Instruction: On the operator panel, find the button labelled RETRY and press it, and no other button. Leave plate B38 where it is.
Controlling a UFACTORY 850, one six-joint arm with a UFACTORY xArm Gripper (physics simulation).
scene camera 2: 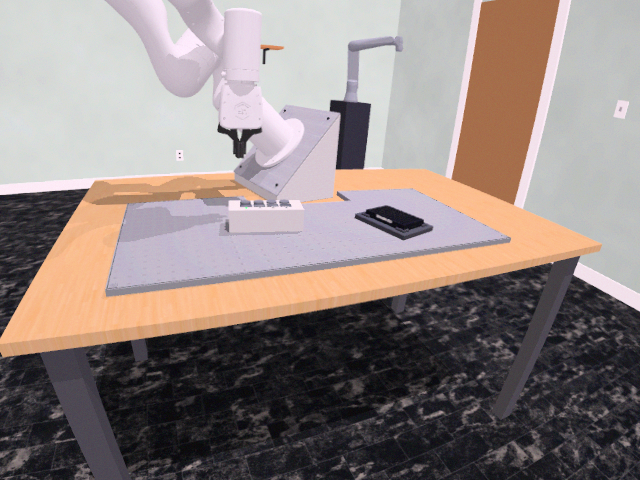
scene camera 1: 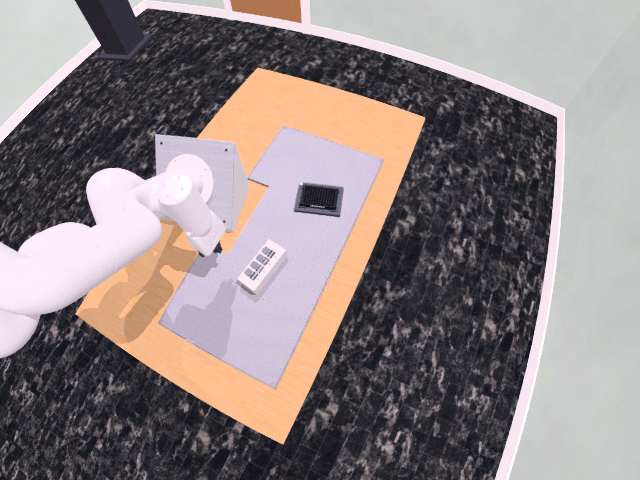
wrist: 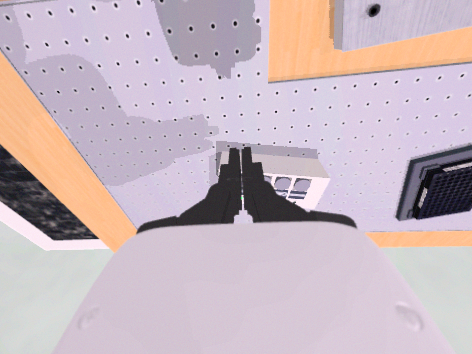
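Observation:
The white operator panel [scene camera 1: 272, 274] [scene camera 2: 266, 221] [wrist: 287, 165] stands on the perforated grey board, with a row of several round grey buttons on top. Its labels are too small or hidden to read, so RETRY cannot be identified. A green light [scene camera 1: 258, 279] [scene camera 2: 246, 207] [wrist: 242, 198] shows beside the button at one end of the row. My gripper [scene camera 1: 218, 250] [scene camera 2: 239, 156] [wrist: 241, 163] is shut and empty, above the board and apart from the panel. In the wrist view its fingers hide part of the button row. The black plate [scene camera 1: 320, 196] [scene camera 2: 393, 216] [wrist: 449, 194] sits in a dark holder.
The dark holder [scene camera 1: 303, 210] [scene camera 2: 367, 220] [wrist: 406, 197] lies on the grey board [scene camera 1: 258, 351] [scene camera 2: 170, 258] [wrist: 350, 125], right of the panel in scene camera 2's view. The arm's slanted mount [scene camera 1: 239, 193] [scene camera 2: 310, 170] [wrist: 415, 22] stands behind the panel on the wooden table [scene camera 1: 310, 90] [scene camera 2: 310, 297] [wrist: 300, 65].

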